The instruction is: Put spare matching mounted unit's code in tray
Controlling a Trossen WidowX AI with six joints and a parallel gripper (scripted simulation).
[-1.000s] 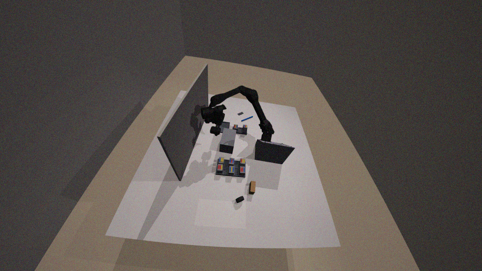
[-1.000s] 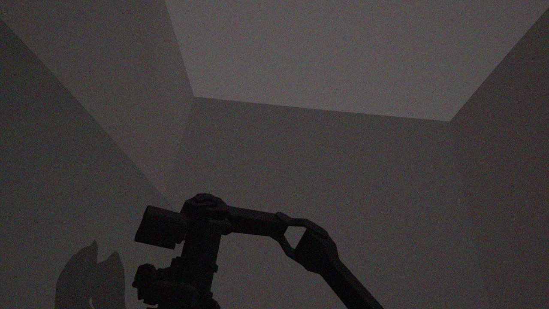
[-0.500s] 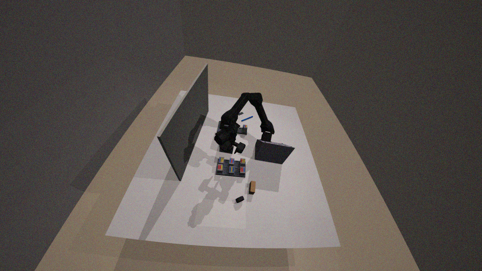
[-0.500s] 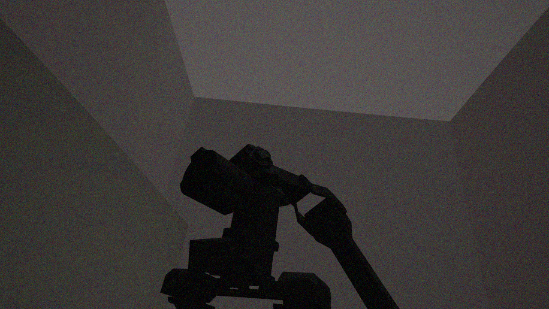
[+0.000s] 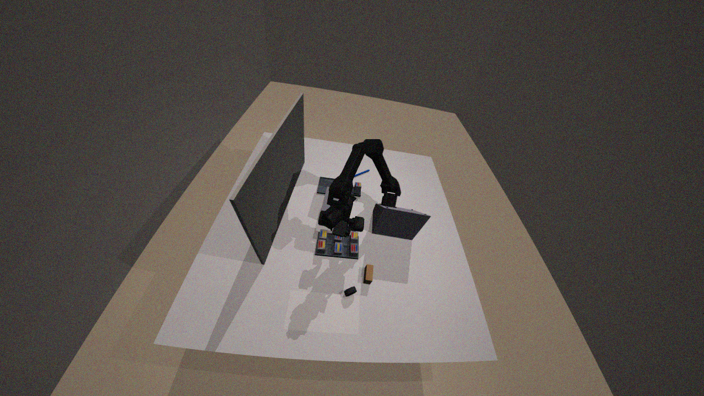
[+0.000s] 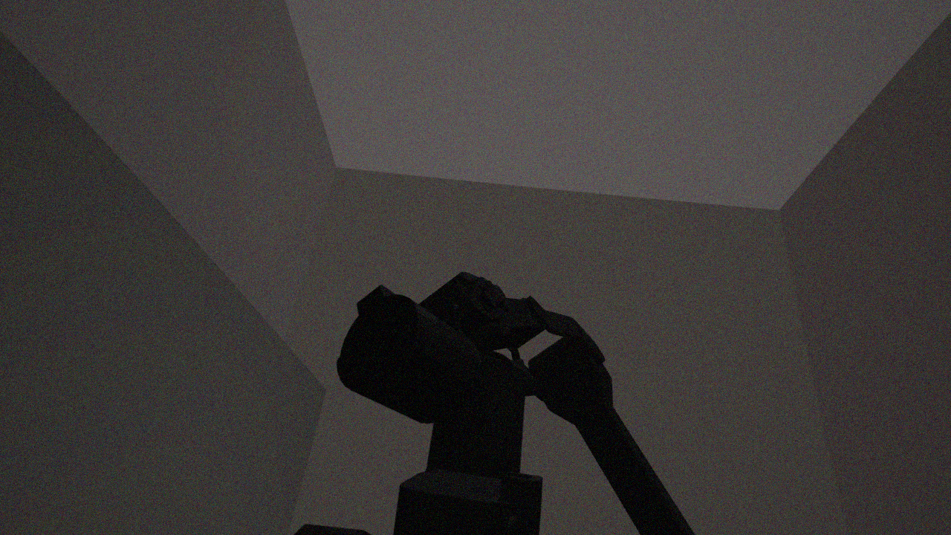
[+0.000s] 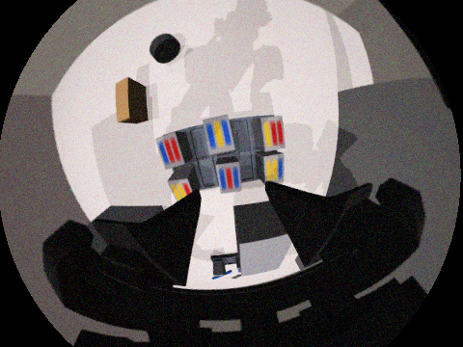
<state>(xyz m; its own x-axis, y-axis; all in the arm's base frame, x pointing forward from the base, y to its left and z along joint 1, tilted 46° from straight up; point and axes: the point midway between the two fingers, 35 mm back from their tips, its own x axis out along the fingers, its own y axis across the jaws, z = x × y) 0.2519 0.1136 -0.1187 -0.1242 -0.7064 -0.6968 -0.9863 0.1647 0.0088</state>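
My gripper tip is 7 cm above the grey spare and 1 cm to the left of it. Round my gripper tip: grey mounted unit: 18 cm to the right, 6 cm below, 3 cm ahead; black cylinder: 24 cm to the left, 8 cm below, 6 cm behind; brown block: 16 cm to the left, 14 cm behind, 8 cm below.
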